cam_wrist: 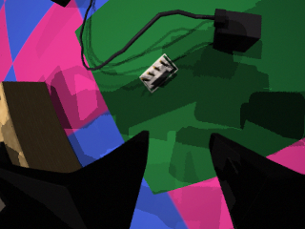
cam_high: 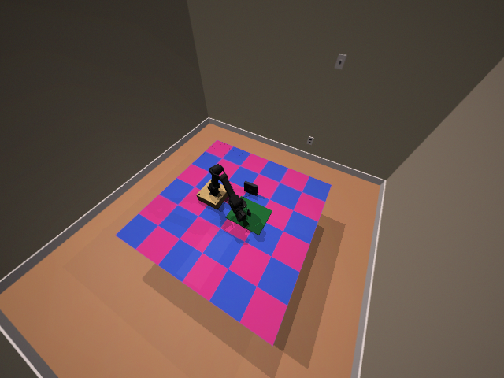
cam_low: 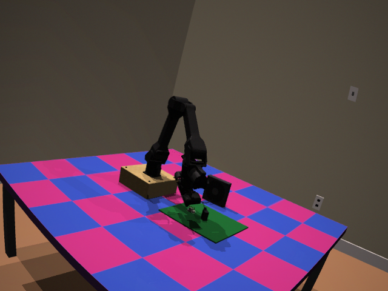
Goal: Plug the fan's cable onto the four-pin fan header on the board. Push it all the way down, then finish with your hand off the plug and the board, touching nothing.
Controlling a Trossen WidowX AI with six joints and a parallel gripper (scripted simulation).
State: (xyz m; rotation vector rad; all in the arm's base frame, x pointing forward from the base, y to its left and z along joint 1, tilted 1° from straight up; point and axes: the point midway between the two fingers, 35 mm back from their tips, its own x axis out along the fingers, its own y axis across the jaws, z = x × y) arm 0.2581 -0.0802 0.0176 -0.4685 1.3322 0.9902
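The black fan plug is 80 mm ahead of my gripper tip, 50 mm to the left of it and 30 mm below it. Also, from my gripper tip: black fan (10 mm behind, 240 mm to the left); green board (80 mm ahead, 50 mm to the left, 70 mm below).
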